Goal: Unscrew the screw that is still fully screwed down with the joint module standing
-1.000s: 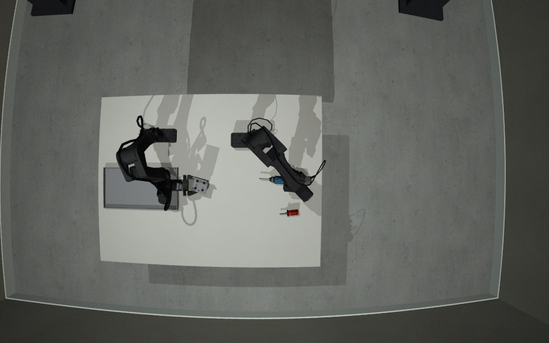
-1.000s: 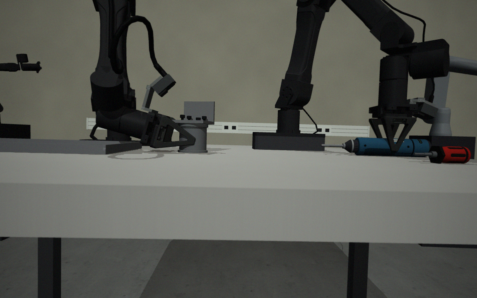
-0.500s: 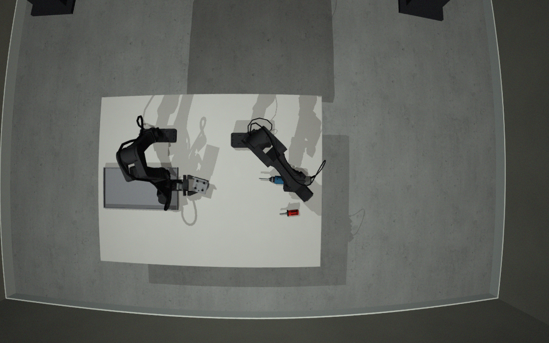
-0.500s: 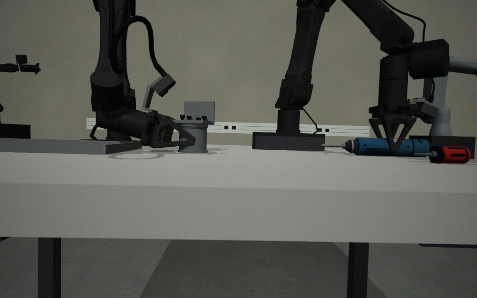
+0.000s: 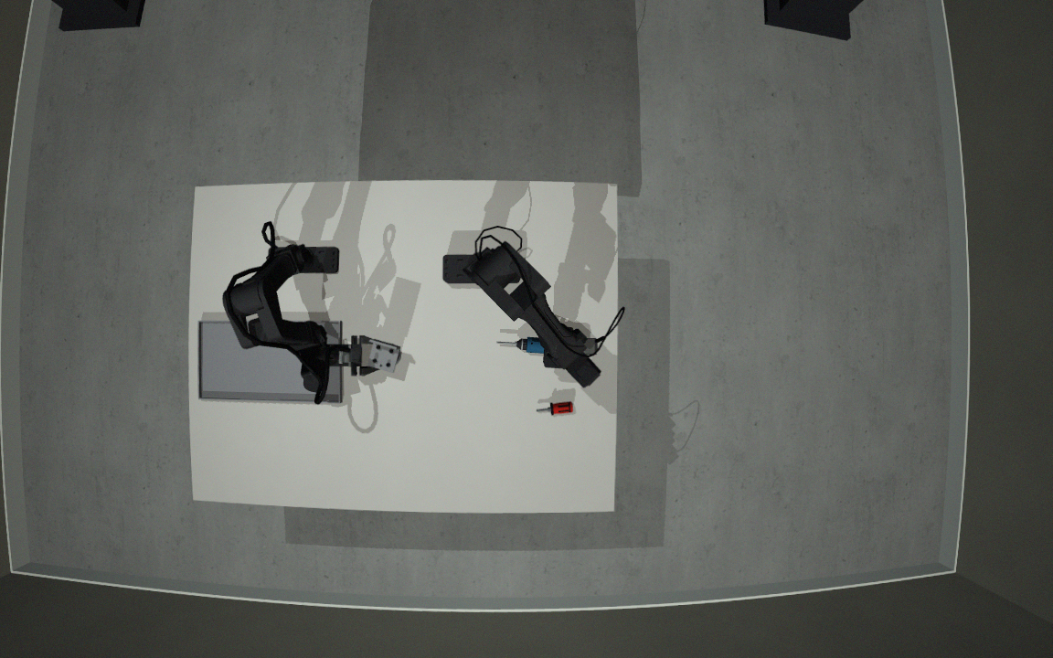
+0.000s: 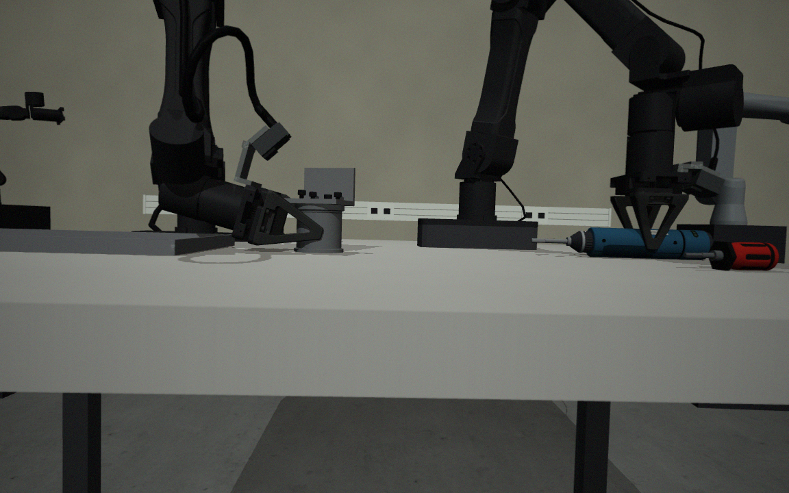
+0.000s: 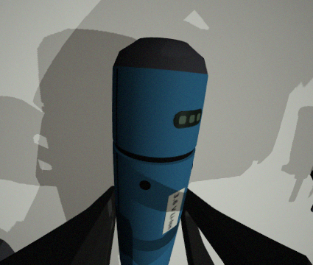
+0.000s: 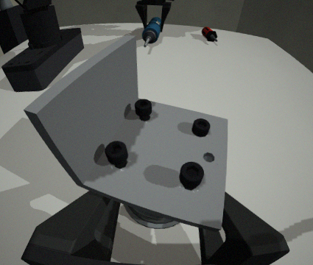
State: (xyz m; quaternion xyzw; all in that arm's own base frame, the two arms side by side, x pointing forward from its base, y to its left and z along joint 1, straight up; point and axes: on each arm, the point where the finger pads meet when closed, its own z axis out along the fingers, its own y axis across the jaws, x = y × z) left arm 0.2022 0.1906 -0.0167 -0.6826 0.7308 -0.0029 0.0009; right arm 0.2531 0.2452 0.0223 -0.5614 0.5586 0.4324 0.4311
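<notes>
Now: the joint module right at my right hand. The rest, counted from my right hand: flat grey plate 40 mm ahead, 340 mm to the right, 20 mm below; grey l-shaped bracket 50 mm above; screwdriver bit 50 mm behind, 310 mm to the left.
</notes>
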